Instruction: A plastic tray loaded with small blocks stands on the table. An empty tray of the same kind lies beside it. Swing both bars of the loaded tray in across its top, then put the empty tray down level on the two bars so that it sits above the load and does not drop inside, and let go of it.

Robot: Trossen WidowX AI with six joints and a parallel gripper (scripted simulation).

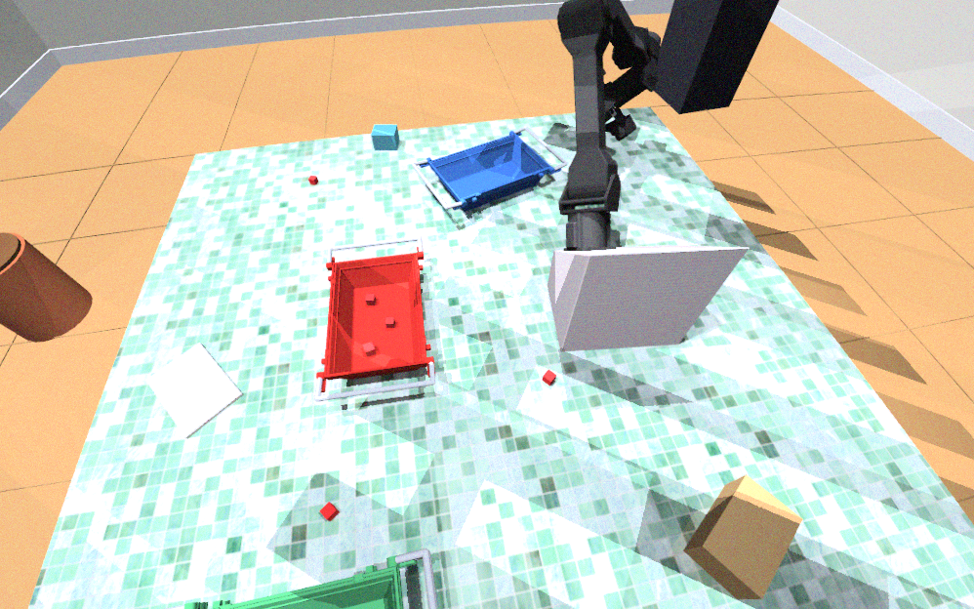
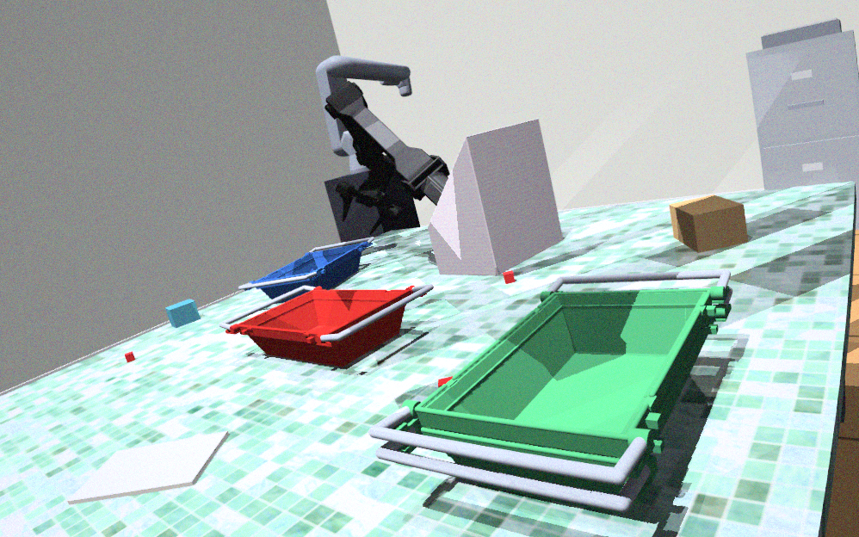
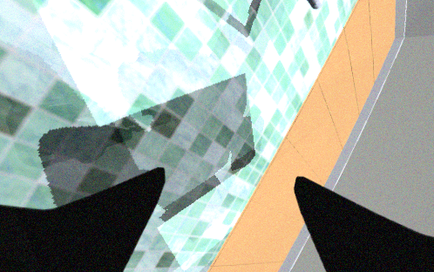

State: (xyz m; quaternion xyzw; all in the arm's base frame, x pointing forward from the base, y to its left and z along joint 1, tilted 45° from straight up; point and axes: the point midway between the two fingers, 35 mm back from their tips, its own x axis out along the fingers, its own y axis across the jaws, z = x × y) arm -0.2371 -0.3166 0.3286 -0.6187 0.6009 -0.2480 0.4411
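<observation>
Now: the blue tray 280 mm ahead of my gripper tip, 100 mm to the left of it and 30 mm below it. Also, from my gripper tip: tan box 920 mm to the left, 190 mm ahead, 40 mm below; flat white plate 920 mm ahead, 470 mm to the left, 70 mm below; cyan cube 500 mm ahead, 140 mm to the right, 50 mm below.
</observation>
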